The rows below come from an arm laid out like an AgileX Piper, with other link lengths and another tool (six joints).
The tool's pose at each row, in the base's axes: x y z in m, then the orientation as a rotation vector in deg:
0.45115, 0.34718, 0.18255, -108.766, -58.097, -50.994
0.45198, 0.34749, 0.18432, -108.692, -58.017, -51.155
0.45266, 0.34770, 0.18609, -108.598, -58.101, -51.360
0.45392, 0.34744, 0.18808, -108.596, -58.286, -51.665
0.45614, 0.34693, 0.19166, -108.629, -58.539, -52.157
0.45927, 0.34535, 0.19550, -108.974, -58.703, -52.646
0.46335, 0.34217, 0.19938, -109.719, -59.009, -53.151
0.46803, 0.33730, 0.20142, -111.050, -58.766, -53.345
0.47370, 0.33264, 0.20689, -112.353, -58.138, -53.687
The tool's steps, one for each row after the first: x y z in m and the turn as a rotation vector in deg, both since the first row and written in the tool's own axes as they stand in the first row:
0.00195, 0.00006, -0.00034, -0.031, 0.151, -0.017
0.00380, 0.00003, -0.00079, -0.065, 0.260, -0.171
0.00594, 0.00061, -0.00163, -0.220, 0.324, -0.427
0.00975, 0.00163, -0.00319, -0.499, 0.427, -0.805
0.01383, 0.00376, -0.00561, -1.019, 0.404, -1.087
0.01785, 0.00730, -0.00924, -1.849, 0.117, -1.433
0.02003, 0.01256, -0.01341, -2.979, -0.380, -1.211
0.02560, 0.01754, -0.01870, -4.179, -0.627, -0.792

